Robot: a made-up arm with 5 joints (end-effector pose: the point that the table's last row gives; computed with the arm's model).
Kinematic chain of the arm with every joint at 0, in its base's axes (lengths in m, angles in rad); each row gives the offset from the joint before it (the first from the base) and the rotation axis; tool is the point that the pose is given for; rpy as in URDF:
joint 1: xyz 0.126 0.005 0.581 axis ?
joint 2: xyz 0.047 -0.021 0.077 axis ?
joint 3: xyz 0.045 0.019 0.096 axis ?
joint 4: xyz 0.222 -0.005 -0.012 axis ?
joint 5: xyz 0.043 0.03 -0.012 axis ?
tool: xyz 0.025 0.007 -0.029 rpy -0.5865 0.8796 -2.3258
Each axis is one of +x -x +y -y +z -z.
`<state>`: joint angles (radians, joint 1 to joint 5).
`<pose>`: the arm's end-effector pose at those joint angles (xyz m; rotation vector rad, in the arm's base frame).
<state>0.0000 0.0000 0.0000 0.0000 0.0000</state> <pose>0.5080 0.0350 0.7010 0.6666 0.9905 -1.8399</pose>
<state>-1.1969 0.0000 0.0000 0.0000 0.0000</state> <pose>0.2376 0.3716 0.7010 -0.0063 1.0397 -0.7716</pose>
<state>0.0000 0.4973 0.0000 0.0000 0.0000</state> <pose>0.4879 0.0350 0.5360 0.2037 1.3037 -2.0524</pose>
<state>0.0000 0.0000 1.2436 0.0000 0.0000</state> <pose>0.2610 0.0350 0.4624 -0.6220 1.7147 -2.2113</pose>
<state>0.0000 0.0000 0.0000 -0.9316 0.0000</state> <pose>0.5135 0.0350 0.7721 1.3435 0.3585 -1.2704</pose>
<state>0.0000 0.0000 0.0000 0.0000 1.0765</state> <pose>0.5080 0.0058 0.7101 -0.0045 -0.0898 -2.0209</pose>
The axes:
joint 1: -z
joint 2: +y
joint 3: +y
joint 4: +y
joint 5: -x

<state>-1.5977 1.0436 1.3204 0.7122 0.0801</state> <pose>0.1006 -0.0803 0.5571 2.6448 0.6261 1.3646</pose>
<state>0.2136 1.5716 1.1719 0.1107 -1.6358</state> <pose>0.0075 0.0834 0.5217 0.2430 -0.5159 0.9613</pose>
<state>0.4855 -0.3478 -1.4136 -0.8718 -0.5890</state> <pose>0.1316 0.0529 1.0451 1.3548 -0.7835 0.1338</pose>
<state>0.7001 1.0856 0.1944 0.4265 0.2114</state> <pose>0.2594 -0.0763 0.3851 0.6329 -1.9756 1.9017</pose>
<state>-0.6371 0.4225 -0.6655 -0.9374 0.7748</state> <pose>0.4481 0.2530 0.8174 1.2971 -0.0885 -1.0639</pose>
